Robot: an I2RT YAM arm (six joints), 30 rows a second.
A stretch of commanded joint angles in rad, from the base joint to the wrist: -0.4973 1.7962 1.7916 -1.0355 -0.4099 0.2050; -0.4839 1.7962 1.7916 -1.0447 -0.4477 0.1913; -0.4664 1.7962 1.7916 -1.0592 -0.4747 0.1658; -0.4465 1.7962 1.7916 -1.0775 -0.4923 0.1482; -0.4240 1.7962 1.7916 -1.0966 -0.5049 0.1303; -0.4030 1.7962 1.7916 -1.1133 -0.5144 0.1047; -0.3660 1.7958 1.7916 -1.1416 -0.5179 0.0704; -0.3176 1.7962 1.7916 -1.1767 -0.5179 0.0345; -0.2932 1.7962 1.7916 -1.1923 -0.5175 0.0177; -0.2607 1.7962 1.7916 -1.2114 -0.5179 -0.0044; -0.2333 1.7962 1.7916 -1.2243 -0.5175 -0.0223; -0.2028 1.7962 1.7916 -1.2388 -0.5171 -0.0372; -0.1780 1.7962 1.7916 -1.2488 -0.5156 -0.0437; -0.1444 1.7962 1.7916 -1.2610 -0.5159 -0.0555; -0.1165 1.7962 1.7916 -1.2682 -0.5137 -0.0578; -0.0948 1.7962 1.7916 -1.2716 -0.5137 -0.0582; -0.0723 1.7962 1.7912 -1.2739 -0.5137 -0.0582; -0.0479 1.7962 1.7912 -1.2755 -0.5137 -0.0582
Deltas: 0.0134 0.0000 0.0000 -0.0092 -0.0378 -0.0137; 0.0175 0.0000 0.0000 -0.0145 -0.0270 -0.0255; 0.0199 0.0000 0.0000 -0.0183 -0.0176 -0.0176; 0.0225 0.0000 0.0000 -0.0191 -0.0126 -0.0179; 0.0210 0.0000 0.0000 -0.0167 -0.0095 -0.0256; 0.0370 -0.0004 0.0000 -0.0283 -0.0035 -0.0343; 0.0484 0.0004 0.0000 -0.0351 0.0000 -0.0359; 0.0244 0.0000 0.0000 -0.0156 0.0004 -0.0168; 0.0325 0.0000 0.0000 -0.0191 -0.0004 -0.0221; 0.0274 0.0000 0.0000 -0.0129 0.0004 -0.0179; 0.0305 0.0000 0.0000 -0.0145 0.0004 -0.0149; 0.0248 0.0000 0.0000 -0.0100 0.0015 -0.0065; 0.0336 0.0000 0.0000 -0.0122 -0.0003 -0.0118; 0.0279 0.0000 0.0000 -0.0072 0.0022 -0.0023; 0.0217 0.0000 0.0000 -0.0034 0.0000 -0.0004; 0.0225 0.0000 -0.0004 -0.0023 0.0000 0.0000; 0.0244 0.0000 0.0000 -0.0016 0.0000 0.0000
